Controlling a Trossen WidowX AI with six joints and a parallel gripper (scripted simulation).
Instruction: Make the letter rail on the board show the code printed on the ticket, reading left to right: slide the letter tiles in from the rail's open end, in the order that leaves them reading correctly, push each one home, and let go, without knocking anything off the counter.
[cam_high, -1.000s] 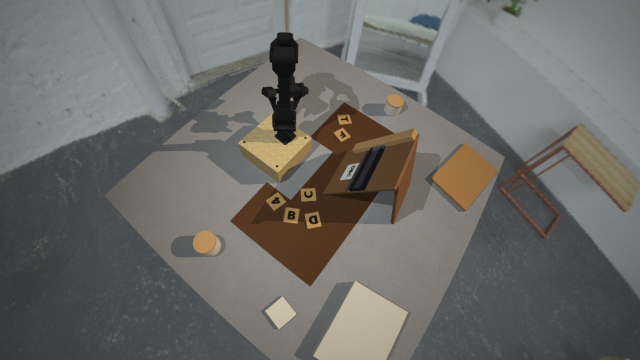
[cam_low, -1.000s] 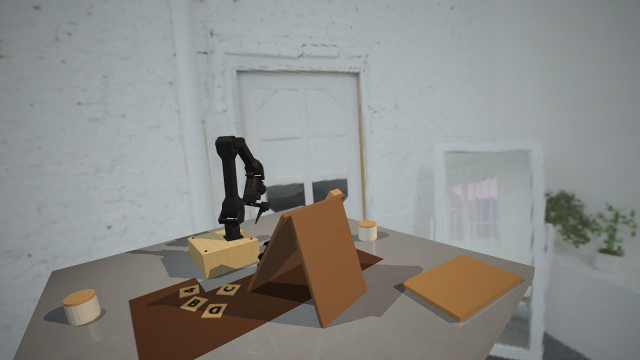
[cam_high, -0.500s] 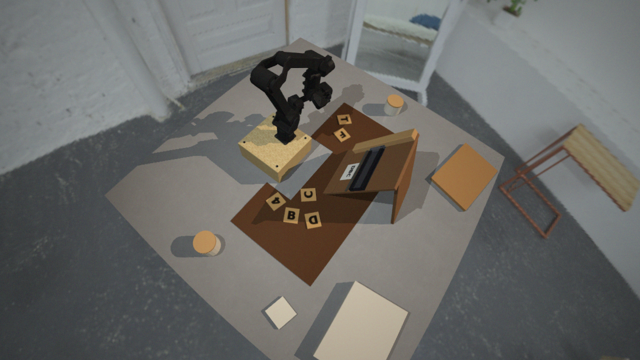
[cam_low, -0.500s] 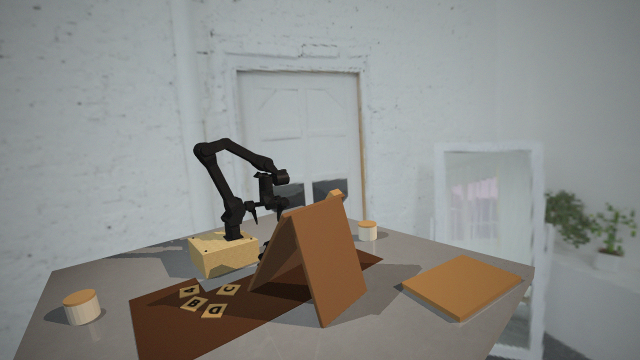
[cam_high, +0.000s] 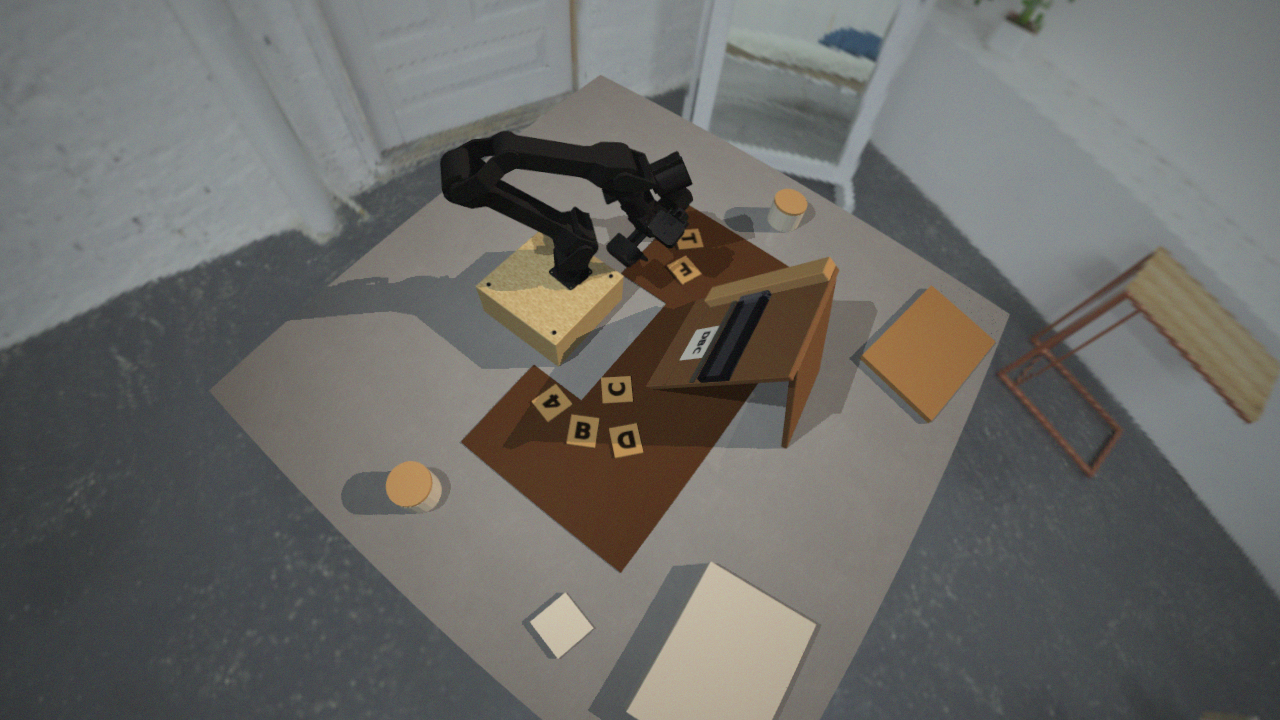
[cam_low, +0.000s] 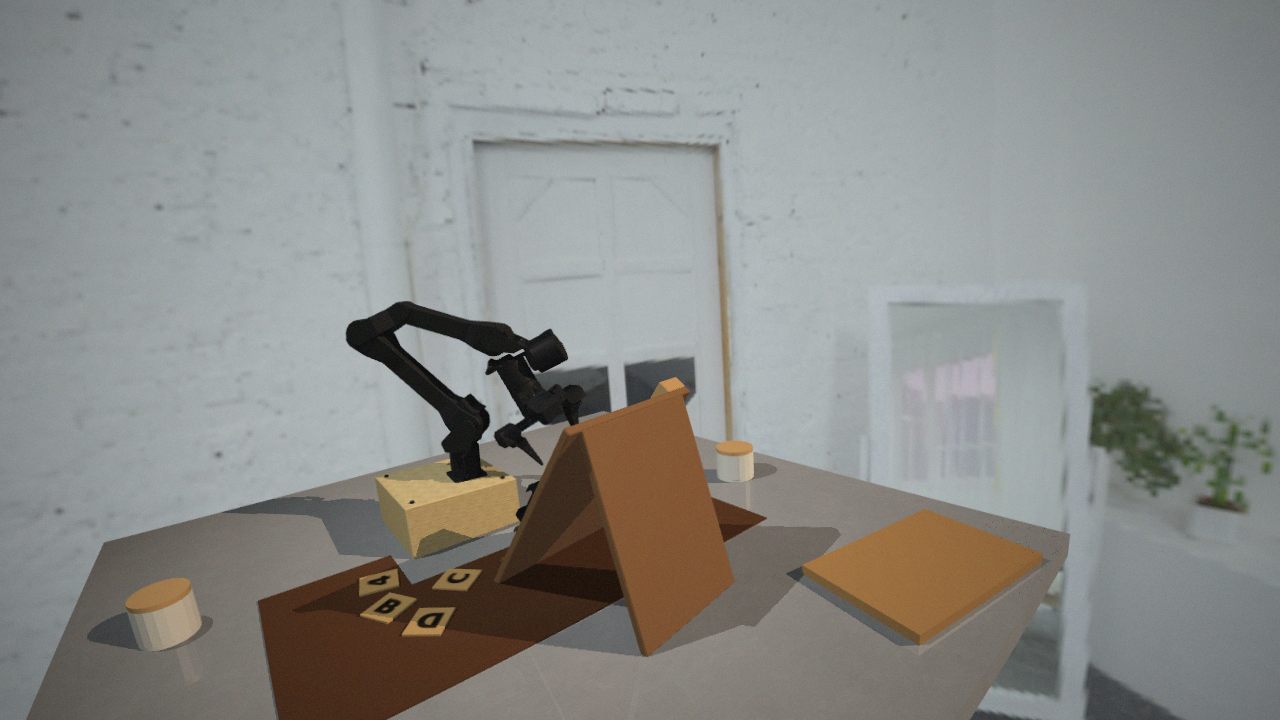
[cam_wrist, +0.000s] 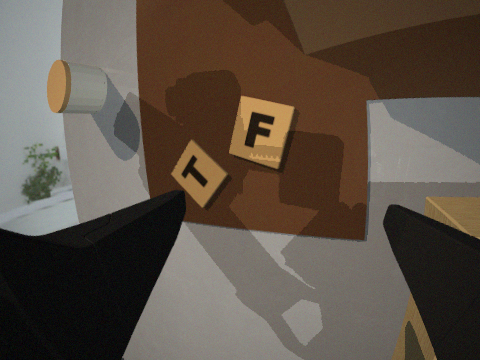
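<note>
My gripper tip is now 20 cm short of the D tile, 33 cm to the left of it and 12 cm above it. The rest, counted from my gripper tip: brown mat 10 cm ahead, 16 cm to the right, 12 cm below; white ticket 19 cm ahead, 10 cm to the right, 4 cm below; C tile 12 cm ahead, 26 cm to the right, 12 cm below.
</note>
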